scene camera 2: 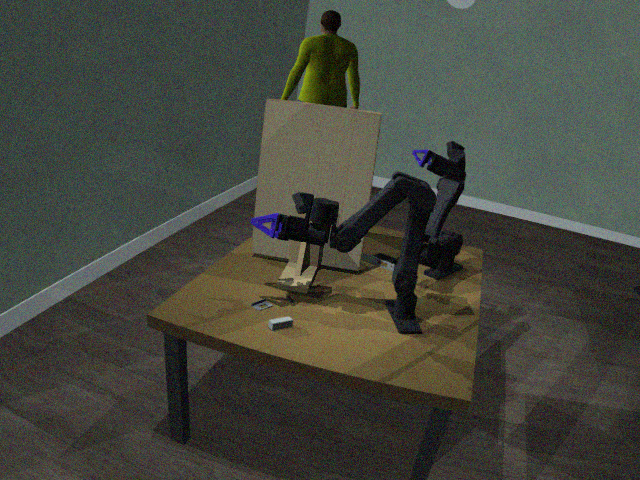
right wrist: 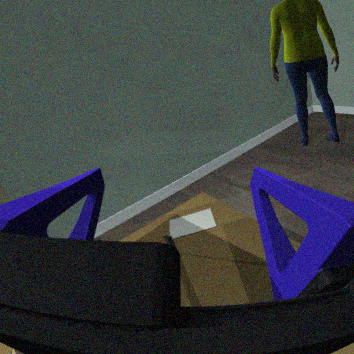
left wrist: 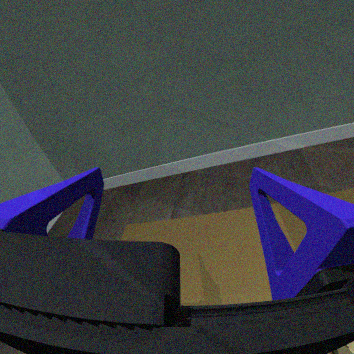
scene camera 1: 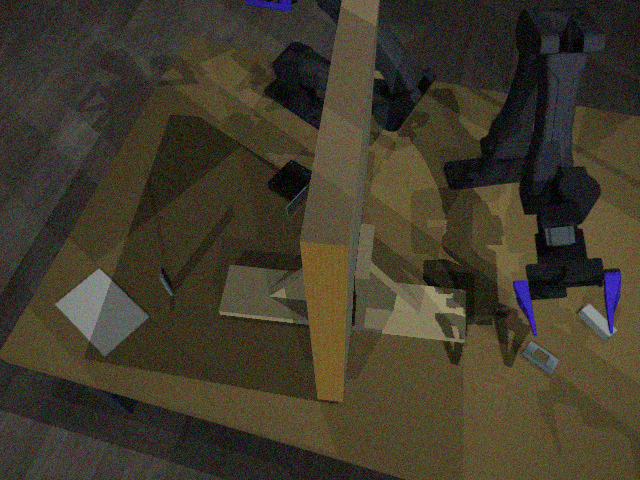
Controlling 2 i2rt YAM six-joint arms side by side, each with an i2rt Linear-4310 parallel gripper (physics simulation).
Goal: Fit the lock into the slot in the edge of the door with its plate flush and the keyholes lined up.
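Frame: origin at the left arm's base, x down, y back, z left, level; centimetres.
Seen in the pictures: left gripper, fingertip midpoint: (scene camera 2: 254, 222) (left wrist: 176, 175) (scene camera 1: 572, 333); right gripper, fingertip midpoint: (scene camera 2: 420, 155) (right wrist: 176, 175); left arm's base, link origin: (scene camera 2: 402, 317) (scene camera 1: 491, 171); right arm's base, link origin: (scene camera 2: 443, 270) (scene camera 1: 302, 104).
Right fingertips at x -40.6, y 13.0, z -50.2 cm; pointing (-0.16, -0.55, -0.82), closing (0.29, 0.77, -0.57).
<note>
Pixels of each thing's top centre, then the offset from my right fingertips to it. "*": a spot on its surface instead.
- door, top centre: (scene camera 1: 346, 90) (scene camera 2: 323, 105) dx -15.4, dy -39.4, dz +13.1 cm
- dark box, top centre: (scene camera 1: 293, 177) (scene camera 2: 384, 256) dx +38.0, dy -9.7, dz +7.0 cm
- pale metal plate, surface spot: (scene camera 1: 297, 200) * dx +39.3, dy -14.9, dz +7.2 cm
- metal plate with a hole, top centre: (scene camera 1: 542, 355) (scene camera 2: 262, 302) dx +39.6, dy -54.8, dz +46.8 cm
- white block, top centre: (scene camera 1: 599, 320) (scene camera 2: 281, 319) dx +38.4, dy -50.1, dz +58.7 cm
- pale square, surface spot: (scene camera 1: 111, 315) (right wrist: 184, 225) * dx +40.5, dy -35.2, dz -31.2 cm
- thin pin, top centre: (scene camera 1: 161, 271) (right wrist: 166, 234) dx +33.0, dy -31.2, dz -19.7 cm
The door (scene camera 1: 336, 201) (scene camera 2: 315, 170) stands upright on the table. The lock, a dark box (scene camera 1: 289, 178) (scene camera 2: 383, 257) with a pale metal plate (scene camera 1: 297, 200), lies on the table close by the door's left face in scene camera 1, partly hidden by the door. The slot and keyholes cannot be made out. My left gripper (scene camera 1: 573, 333) (scene camera 2: 253, 222) (left wrist: 176, 175) is open and empty, held high above the table on the door's near side in scene camera 2. My right gripper (scene camera 2: 416, 153) (right wrist: 176, 175) is open and empty, raised at the right in scene camera 2, away from the lock.
A wooden stand (scene camera 1: 242, 293) (scene camera 2: 294, 281) supports the door. A metal plate with a hole (scene camera 1: 552, 363) (scene camera 2: 268, 305) and a white block (scene camera 1: 594, 320) (scene camera 2: 280, 323) lie below my left gripper. A pale square (scene camera 1: 111, 315) (right wrist: 192, 224) and a thin pin (scene camera 1: 166, 282) lie beyond the door. A person (scene camera 2: 328, 67) (right wrist: 305, 40) stands behind.
</note>
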